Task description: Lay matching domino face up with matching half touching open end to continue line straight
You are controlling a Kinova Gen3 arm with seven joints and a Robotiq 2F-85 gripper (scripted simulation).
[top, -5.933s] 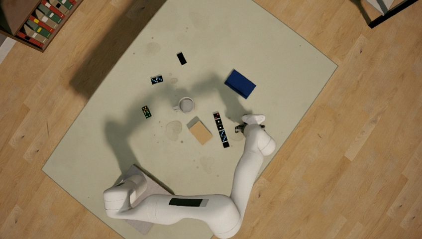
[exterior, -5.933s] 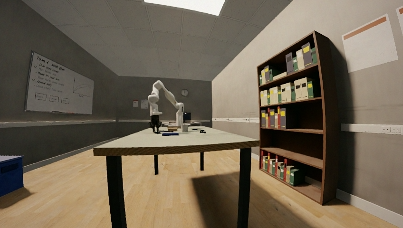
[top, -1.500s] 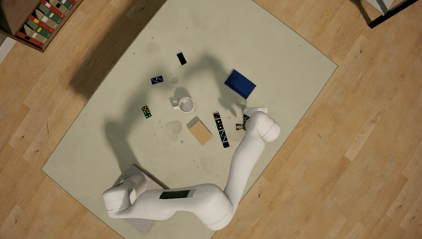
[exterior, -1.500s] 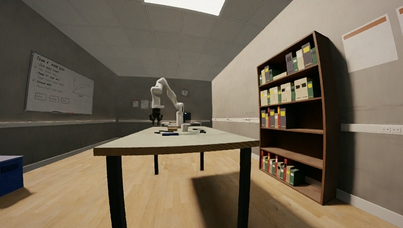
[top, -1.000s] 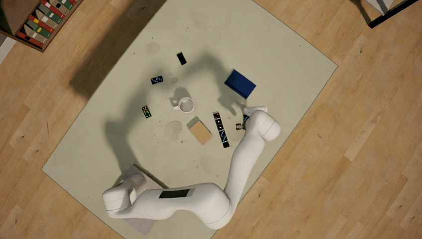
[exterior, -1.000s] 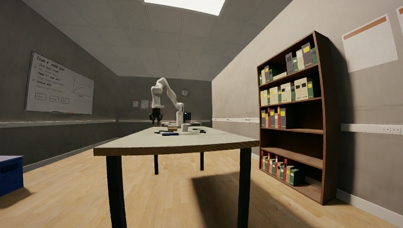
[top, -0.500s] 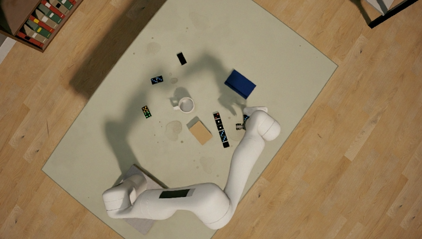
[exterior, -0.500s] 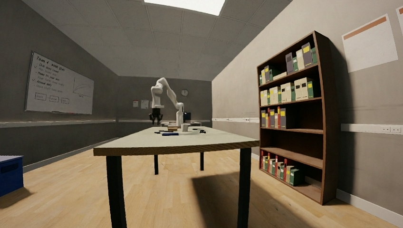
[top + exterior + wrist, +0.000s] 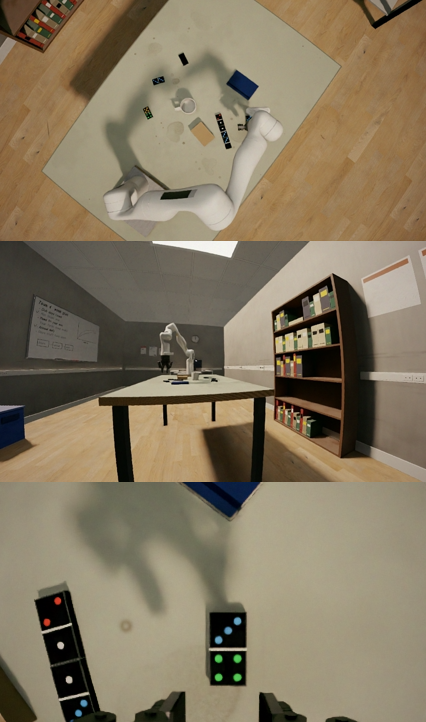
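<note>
Right now the domino is 70 mm ahead of my hand, 430 mm to the left of it and 80 mm below it. Also, from my hand: white mug (90 mm behind, 270 mm to the left, 60 mm below); then tan block (150 mm behind, 150 mm to the left, 70 mm below).
</note>
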